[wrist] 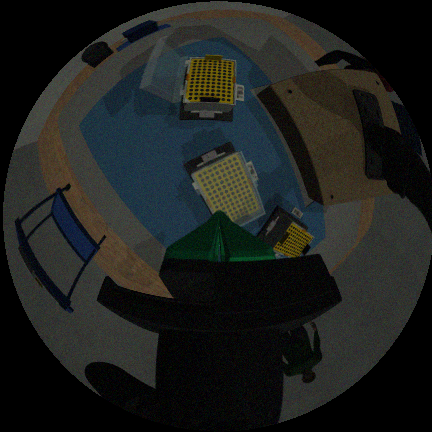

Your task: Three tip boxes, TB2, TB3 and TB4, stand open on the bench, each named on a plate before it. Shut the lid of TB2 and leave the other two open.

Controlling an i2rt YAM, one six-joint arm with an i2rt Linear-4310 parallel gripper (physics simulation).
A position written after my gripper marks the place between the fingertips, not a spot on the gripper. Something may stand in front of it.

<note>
I see my gripper (pixel 218 216), a clear lid (pixel 163 75) and a clear lid (pixel 226 184).
</note>
